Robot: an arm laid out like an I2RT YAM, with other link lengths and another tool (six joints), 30 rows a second.
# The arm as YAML. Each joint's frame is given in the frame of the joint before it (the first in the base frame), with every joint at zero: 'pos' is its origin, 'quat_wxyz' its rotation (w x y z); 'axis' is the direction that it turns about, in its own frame. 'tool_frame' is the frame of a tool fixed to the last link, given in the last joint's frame.
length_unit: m
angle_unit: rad
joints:
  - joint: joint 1
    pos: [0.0, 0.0, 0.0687]
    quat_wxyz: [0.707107, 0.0, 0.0, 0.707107]
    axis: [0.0, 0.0, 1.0]
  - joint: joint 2
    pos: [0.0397, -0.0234, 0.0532]
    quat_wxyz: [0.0, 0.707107, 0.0, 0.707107]
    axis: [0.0, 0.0, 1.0]
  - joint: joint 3
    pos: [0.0, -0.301, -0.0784]
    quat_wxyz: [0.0, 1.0, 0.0, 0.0]
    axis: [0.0, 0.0, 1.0]
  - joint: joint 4
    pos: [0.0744, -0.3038, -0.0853]
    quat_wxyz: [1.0, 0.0, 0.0, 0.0]
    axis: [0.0, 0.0, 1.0]
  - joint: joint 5
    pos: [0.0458, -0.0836, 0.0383]
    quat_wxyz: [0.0, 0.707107, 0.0, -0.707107]
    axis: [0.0, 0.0, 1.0]
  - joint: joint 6
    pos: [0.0, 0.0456, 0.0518]
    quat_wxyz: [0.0, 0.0, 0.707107, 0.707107]
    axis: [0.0, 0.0, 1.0]
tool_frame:
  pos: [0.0, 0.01, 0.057]
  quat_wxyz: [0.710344, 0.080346, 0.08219, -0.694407]
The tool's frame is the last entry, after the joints.
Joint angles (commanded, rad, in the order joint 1, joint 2, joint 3, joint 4, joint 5, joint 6), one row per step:
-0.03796, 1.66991, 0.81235, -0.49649, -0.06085, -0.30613
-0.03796, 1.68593, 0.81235, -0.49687, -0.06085, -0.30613
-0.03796, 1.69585, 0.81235, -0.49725, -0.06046, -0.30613
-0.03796, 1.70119, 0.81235, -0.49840, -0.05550, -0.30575
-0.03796, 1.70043, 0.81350, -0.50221, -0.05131, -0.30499
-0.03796, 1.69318, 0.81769, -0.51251, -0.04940, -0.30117
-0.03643, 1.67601, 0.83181, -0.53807, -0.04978, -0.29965
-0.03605, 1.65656, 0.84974, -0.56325, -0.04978, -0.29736
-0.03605, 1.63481, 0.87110, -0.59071, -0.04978, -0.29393
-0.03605, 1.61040, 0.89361, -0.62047, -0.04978, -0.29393
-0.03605, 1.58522, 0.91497, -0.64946, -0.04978, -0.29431
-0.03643, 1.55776, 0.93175, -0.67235, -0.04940, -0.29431
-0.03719, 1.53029, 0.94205, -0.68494, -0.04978, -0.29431
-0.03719, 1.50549, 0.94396, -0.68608, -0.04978, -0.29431
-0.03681, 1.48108, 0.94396, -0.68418, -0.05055, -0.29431
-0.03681, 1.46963, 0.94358, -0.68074, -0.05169, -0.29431
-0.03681, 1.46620, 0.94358, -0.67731, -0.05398, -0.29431
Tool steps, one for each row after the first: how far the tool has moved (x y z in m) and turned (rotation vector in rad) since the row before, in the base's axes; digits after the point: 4 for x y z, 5 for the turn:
-0.0012, 0.0000, -0.0050, 0.00062, 0.01639, 0.00000
-0.0008, 0.0000, -0.0031, 0.00001, 0.01031, -0.00008
-0.0006, -0.0005, -0.0017, -0.00455, 0.00669, -0.00129
-0.0002, -0.0004, 0.0005, -0.00391, 0.00209, -0.00151
0.0002, -0.0002, 0.0032, -0.00122, -0.00090, -0.00410
0.0016, 0.0005, 0.0087, 0.00044, -0.00568, 0.00011
0.0029, 0.0000, 0.0106, 0.00000, -0.01209, -0.00186
0.0034, -0.0001, 0.0124, 0.00015, -0.01549, -0.00335
0.0029, -0.0001, 0.0137, -0.00062, -0.01715, 0.00000
0.0020, -0.0001, 0.0138, -0.00072, -0.01755, 0.00037
0.0011, -0.0002, 0.0134, -0.00114, -0.02132, -0.00048
0.0006, -0.0002, 0.0117, -0.00056, -0.02518, -0.00065
-0.0001, 0.0000, 0.0086, -0.00095, -0.02555, 0.00000
-0.0002, 0.0002, 0.0079, -0.00025, -0.02632, 0.00063
0.0002, 0.0001, 0.0037, 0.00053, -0.01454, 0.00040
0.0005, 0.0002, 0.0013, 0.00188, -0.00693, 0.00082

